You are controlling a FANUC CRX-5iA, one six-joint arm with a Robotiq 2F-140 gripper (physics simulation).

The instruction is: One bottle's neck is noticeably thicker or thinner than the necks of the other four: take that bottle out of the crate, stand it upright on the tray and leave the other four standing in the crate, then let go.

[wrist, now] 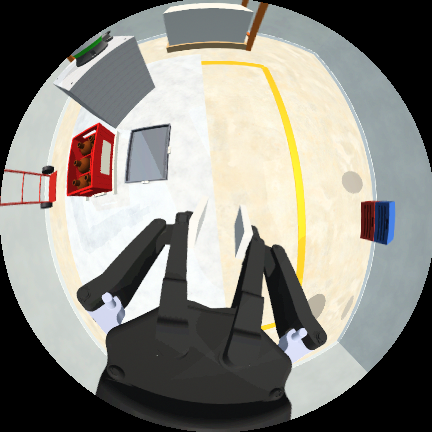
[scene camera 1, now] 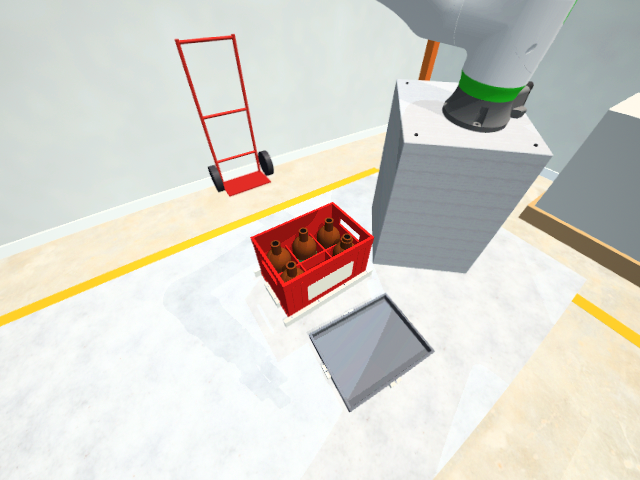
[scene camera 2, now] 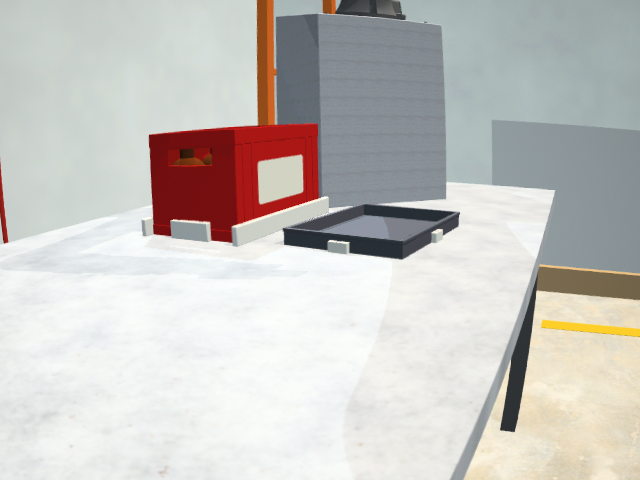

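Seen in the pictures: gripper, fingertip midpoint: (wrist: 221, 210); arm's base at its link origin: (scene camera 1: 473, 115) (scene camera 2: 365, 18).
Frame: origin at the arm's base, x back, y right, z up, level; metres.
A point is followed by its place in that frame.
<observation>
The red crate (scene camera 1: 296, 297) {x -0.506, y -0.093, z -0.338 m} (scene camera 2: 193, 198) {x -0.549, y -0.013, z -0.372 m} (wrist: 103, 183) {x -0.515, y -0.095, z -0.345 m} stands upright with five brown bottles in its compartments. In scene camera 1 three bottles (scene camera 1: 278, 256) {x -0.512, y 0.030, z -0.311 m} (scene camera 1: 303, 246) {x -0.435, y 0.041, z -0.316 m} (scene camera 1: 328, 236) {x -0.351, y 0.050, z -0.318 m} stand in the far row. One bottle (scene camera 1: 291, 272) {x -0.500, y -0.050, z -0.290 m} is at the near left, and another bottle (scene camera 1: 344, 249) {x -0.335, y -0.021, z -0.309 m} is at the near right; its neck looks thicker than the others. The near middle compartment has no bottle. The grey tray (scene camera 1: 369, 353) {x -0.381, y -0.263, z -0.433 m} (scene camera 2: 374, 227) {x -0.347, y -0.223, z -0.433 m} (wrist: 148, 153) {x -0.375, y -0.254, z -0.433 m} lies empty beside the crate. My gripper (wrist: 221, 210) {x -0.580, y -0.538, z -0.022 m} is partly open and empty, away from crate and tray; it does not show in the scene views.
The grey pedestal (scene camera 1: 431, 206) {x -0.125, y -0.077, z -0.182 m} (scene camera 2: 382, 113) {x -0.097, y -0.094, z -0.243 m} (wrist: 112, 82) {x -0.103, y -0.091, z -0.191 m} bearing the arm stands behind the crate and tray. Low pale strips (scene camera 2: 281, 221) {x -0.423, y -0.090, z -0.424 m} edge the crate. A red hand truck (scene camera 1: 247, 184) stands by the wall. Red and blue boxes (wrist: 384, 222) are at the far right of the wrist view.
</observation>
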